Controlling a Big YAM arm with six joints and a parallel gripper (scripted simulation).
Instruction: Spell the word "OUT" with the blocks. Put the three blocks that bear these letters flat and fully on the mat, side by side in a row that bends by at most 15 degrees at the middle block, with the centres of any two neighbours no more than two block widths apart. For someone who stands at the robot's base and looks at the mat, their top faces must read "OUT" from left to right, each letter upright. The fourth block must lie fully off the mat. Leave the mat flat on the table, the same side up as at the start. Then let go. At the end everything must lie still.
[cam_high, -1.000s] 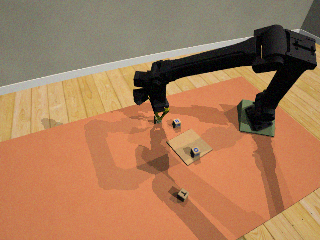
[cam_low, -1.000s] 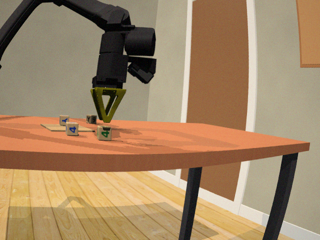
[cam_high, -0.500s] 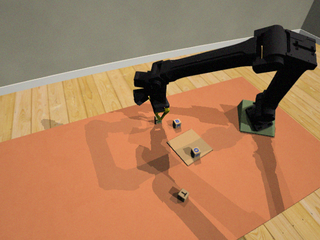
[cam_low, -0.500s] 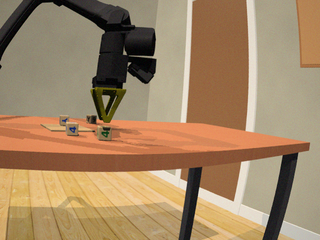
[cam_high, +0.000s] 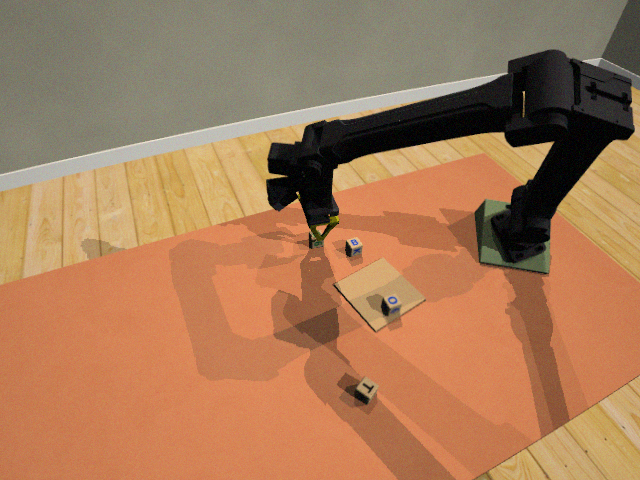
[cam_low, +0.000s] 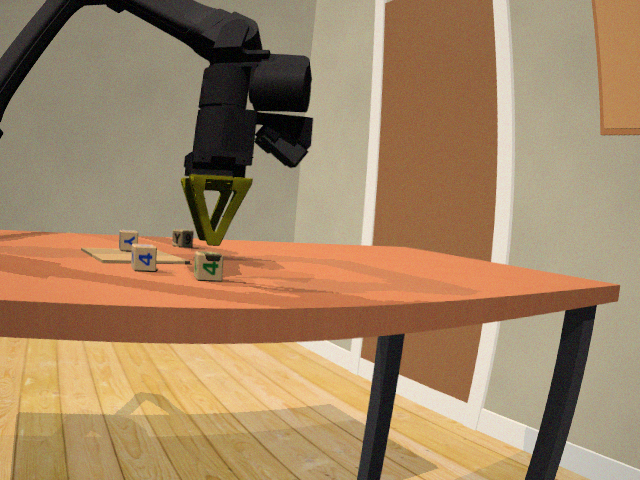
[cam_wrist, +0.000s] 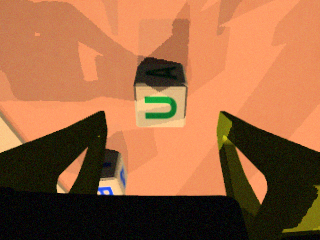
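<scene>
Now: hand 170 mm to the right of the tan mat, 90 mm past it and 50 mm above it. From my hand the other things lie so: O block: 220 mm to the left, 100 mm behind, 30 mm below; wooden block: 80 mm behind, 50 mm to the left, 30 mm below.
</scene>
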